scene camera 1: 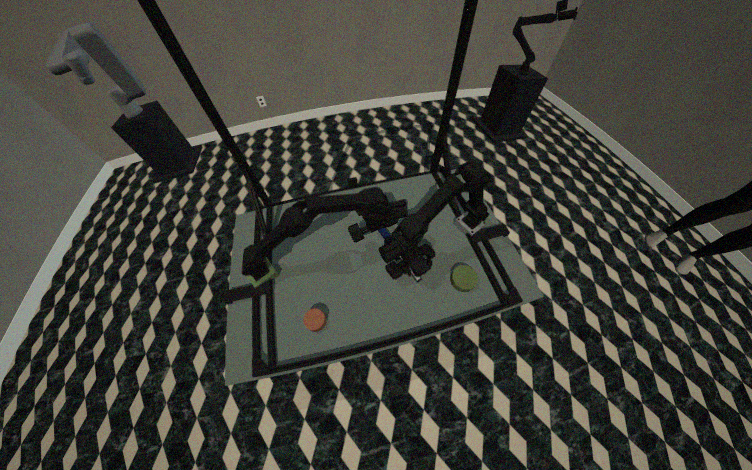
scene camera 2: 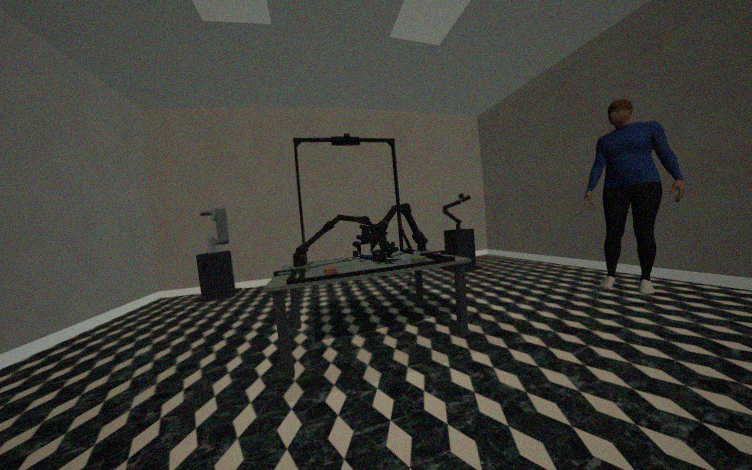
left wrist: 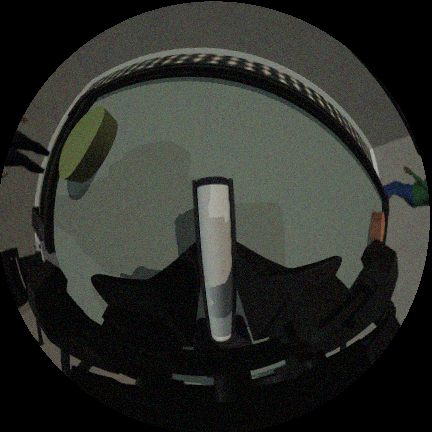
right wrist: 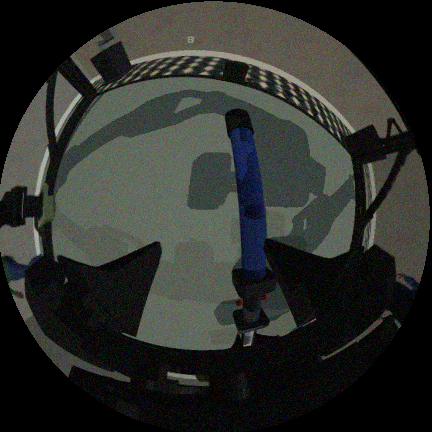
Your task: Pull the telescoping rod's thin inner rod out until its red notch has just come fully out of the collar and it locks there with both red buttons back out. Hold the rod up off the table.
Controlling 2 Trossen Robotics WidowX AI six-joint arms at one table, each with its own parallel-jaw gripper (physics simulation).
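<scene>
The rod's blue outer tube [scene camera 1: 383, 233] [scene camera 2: 366, 256] [right wrist: 250, 190] has a black end cap [right wrist: 239, 120] and a black collar [right wrist: 254, 283]. Two red buttons [right wrist: 239, 303] [right wrist: 264, 297] stick out beside the collar, before a dark block [right wrist: 251, 319]. The silver inner rod [left wrist: 215, 250] [right wrist: 247, 338] runs on from there. My left gripper [left wrist: 213, 244] is shut on the inner rod. My right gripper [right wrist: 212, 246] is open; the tube passes below, nearer its right-hand finger in the right wrist view. The red notch does not show. The rod's height above the table is hard to judge.
A green disc [scene camera 1: 464, 277] [left wrist: 87, 145] lies at the table's right part in scene camera 1. An orange disc [scene camera 1: 314, 319] [scene camera 2: 330, 271] lies near the front left. Black frame posts [scene camera 1: 457, 60] stand at the back. My two arms are close together over the table.
</scene>
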